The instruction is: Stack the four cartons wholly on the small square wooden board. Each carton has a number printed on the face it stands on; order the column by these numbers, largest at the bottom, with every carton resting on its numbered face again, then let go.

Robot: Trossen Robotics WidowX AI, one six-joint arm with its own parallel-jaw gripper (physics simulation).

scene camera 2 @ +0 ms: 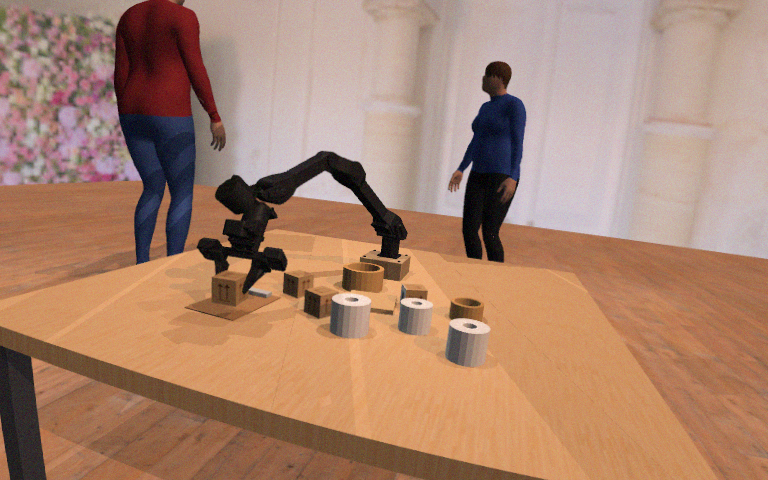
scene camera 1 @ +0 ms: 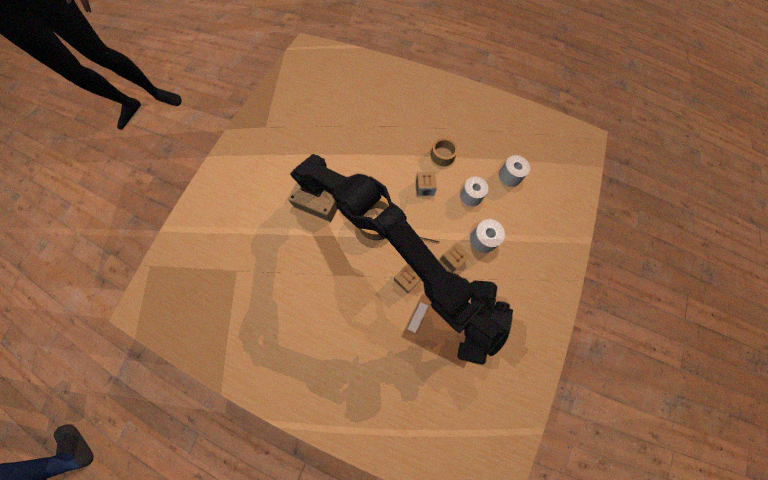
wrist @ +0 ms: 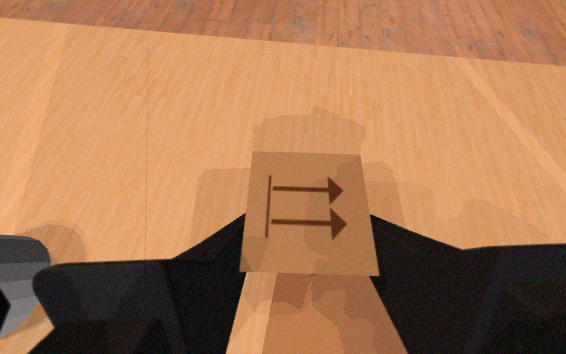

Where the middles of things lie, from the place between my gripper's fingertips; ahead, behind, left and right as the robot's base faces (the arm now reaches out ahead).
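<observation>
Gripper position relative to the dark wooden board [scene camera 1: 426, 328]: my gripper is 60 mm above the board, 50 mm to the left of it and 100 mm beyond it.
</observation>
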